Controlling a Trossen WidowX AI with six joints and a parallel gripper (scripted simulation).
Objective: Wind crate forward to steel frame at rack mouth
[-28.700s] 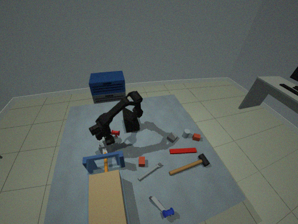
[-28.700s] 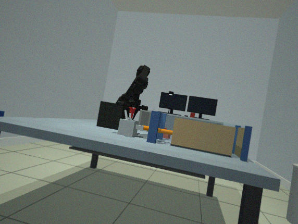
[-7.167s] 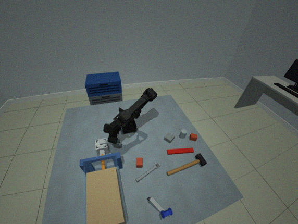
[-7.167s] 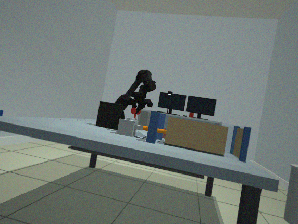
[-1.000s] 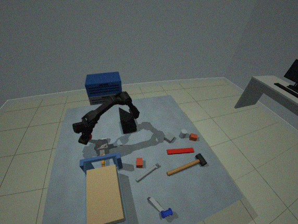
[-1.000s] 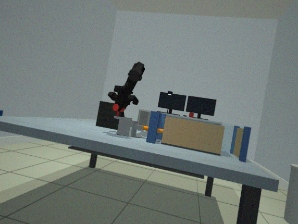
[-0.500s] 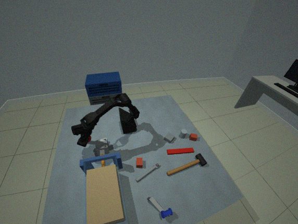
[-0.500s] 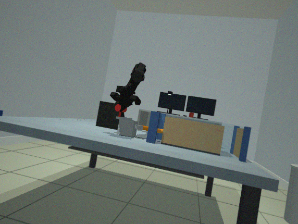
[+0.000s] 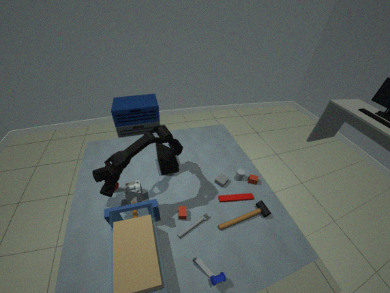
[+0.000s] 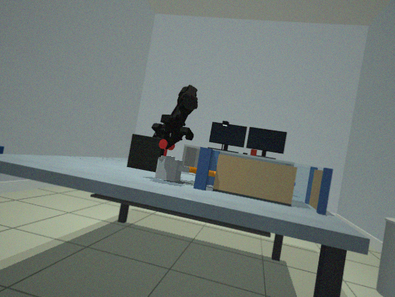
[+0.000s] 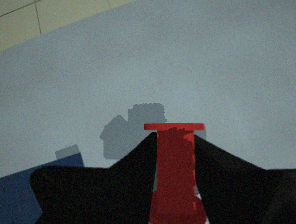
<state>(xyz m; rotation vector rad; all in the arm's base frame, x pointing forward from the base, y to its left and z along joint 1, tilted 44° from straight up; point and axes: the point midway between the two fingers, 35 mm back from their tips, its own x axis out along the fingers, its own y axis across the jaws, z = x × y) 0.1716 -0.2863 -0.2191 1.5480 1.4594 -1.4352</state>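
My gripper tip is 10 mm short of the red-knobbed winch handle, 50 mm to the right of it and 30 mm above it. From my gripper tip the other things lie so: grey winch 10 mm behind, 110 mm to the left, 100 mm below; then clear-panelled cubby 410 mm ahead, 100 mm to the left, 20 mm below; then red knob 10 mm ahead, 20 mm to the left.
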